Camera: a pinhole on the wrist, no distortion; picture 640 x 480 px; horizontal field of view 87.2 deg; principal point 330.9 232.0 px. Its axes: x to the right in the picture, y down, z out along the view. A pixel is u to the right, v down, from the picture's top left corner.
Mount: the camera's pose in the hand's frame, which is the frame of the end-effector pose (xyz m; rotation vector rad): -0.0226 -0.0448 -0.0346 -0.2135 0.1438 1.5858
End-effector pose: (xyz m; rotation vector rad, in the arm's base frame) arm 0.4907 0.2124 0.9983 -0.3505 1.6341 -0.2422
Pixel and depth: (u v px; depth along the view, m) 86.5 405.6 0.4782
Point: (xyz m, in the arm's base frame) 1.0299 0.0796 1.3181
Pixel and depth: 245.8 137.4 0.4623
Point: 0.9334 0.1550 0.8930
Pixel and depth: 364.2 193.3 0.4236
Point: 0.8509 0.3151 0.9245
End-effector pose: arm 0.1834 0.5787 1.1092 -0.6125 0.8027 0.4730
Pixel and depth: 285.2 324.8 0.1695
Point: 0.2240 0.6329 1.2510
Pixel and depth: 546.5 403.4 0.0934
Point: 0.1384 0.6180 1.1793
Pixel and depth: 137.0 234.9 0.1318
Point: 0.2770 0.5825 1.2201
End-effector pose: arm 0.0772 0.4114 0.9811 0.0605 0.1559 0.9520
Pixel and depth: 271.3 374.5 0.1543
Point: 0.0734 0.3139 1.1040
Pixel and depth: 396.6 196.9 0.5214
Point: 0.0131 0.5241 1.4476
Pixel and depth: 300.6 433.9 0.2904
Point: 0.0050 0.2388 1.2458
